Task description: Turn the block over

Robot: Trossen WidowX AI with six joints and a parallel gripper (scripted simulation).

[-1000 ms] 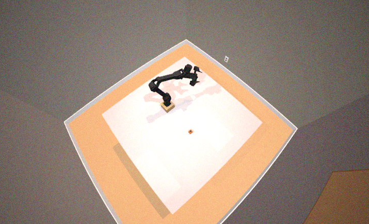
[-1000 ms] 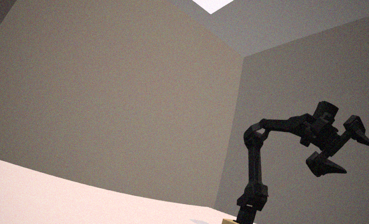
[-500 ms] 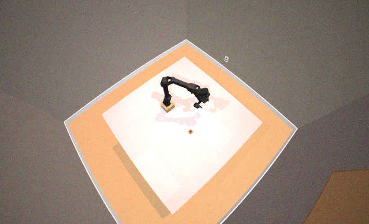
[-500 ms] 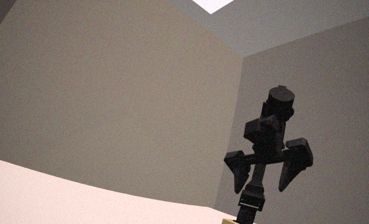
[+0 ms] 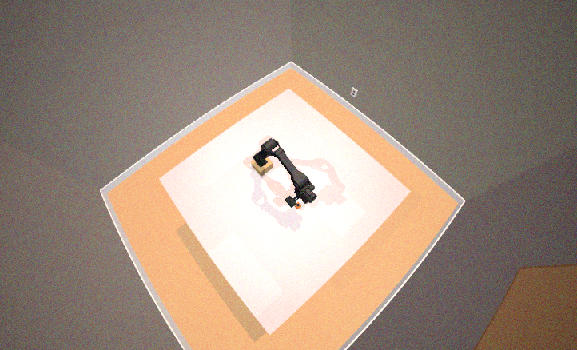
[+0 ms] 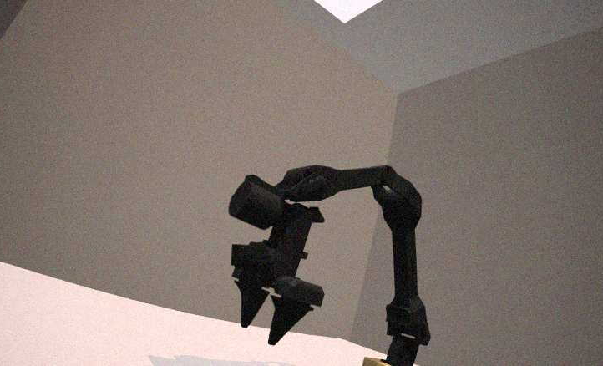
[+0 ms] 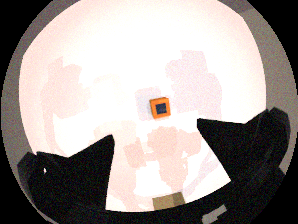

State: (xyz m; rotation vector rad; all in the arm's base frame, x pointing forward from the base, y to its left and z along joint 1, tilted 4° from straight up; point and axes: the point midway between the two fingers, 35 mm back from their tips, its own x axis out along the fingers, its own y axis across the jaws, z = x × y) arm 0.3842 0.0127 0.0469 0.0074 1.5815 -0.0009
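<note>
The orange block is 10 mm ahead of my gripper tip, 20 mm to the right of it and 80 mm below it.
</note>
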